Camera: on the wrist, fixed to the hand. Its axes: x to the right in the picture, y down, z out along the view.
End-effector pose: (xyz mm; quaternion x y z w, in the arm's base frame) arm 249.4 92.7 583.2 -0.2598 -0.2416 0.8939 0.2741
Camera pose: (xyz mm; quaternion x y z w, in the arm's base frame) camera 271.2 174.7 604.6 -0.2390 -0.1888 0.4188 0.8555
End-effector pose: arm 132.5 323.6 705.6 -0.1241 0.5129 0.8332 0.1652
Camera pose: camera 140.2 342.8 620.6 -0.6196 0.4051 0.4131 0.5304
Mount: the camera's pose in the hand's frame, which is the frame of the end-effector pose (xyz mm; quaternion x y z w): 27.8 -80.3 -20.7 0.0891 0.2598 -0.6412 0.7165
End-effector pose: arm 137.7 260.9 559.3 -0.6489 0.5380 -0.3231 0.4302
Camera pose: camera 159.1 233.5 639.6 -0.6877 0.0524 -0.7239 0.0191
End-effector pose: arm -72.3 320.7 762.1 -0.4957 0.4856 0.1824 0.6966
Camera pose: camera -10.7 260.9 778.7 -0.6519 0.2273 -0.4880 0.5341
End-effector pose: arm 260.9 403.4 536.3 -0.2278 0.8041 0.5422 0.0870
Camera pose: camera 275.6 352.2 466.9 -0.8119 0.5010 0.2019 0.2214
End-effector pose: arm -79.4 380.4 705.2 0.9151 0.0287 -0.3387 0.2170
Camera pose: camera -61.5 459.0 671.3 -0.7446 -0.6335 0.1466 0.1507
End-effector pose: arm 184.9 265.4 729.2 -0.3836 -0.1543 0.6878 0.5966
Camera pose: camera 256.2 305.7 759.8 -0.3015 -0.1402 0.0244 0.9428
